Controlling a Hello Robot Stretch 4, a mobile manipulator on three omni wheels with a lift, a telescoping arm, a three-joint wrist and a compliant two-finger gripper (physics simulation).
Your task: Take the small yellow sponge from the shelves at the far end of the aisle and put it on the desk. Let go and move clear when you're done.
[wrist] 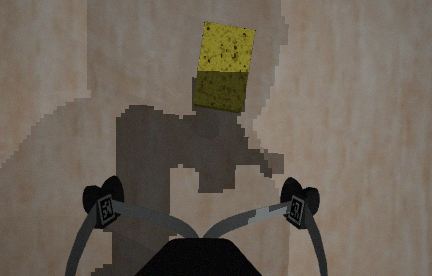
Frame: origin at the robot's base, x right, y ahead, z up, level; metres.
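Seen in the pictures: end effector, tool point: (pixel 203 196).
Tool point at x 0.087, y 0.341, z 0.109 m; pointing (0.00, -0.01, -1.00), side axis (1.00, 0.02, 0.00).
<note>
A point is followed by its place in that frame.
The small yellow sponge (pixel 225 65) @(x 0.109, y 0.478, z 0.018 m), dotted with dark pores, lies on a pale wood-grained surface (pixel 360 125) @(x 0.307, y 0.412, z -0.028 m) in the upper middle of the wrist view. Its upper part is bright and its lower part is in shadow. My gripper (pixel 201 200) @(x 0.087, y 0.341, z 0.109 m) is open, with its two black fingertips wide apart in the lower part of the view. The sponge is beyond the fingertips, apart from them, and nothing is between them. The shelves and the desk cannot be told apart from this view.
Dark shadows of the arm and gripper fall on the wood-grained surface, below the sponge and along the left. No edge of the surface and no other object shows.
</note>
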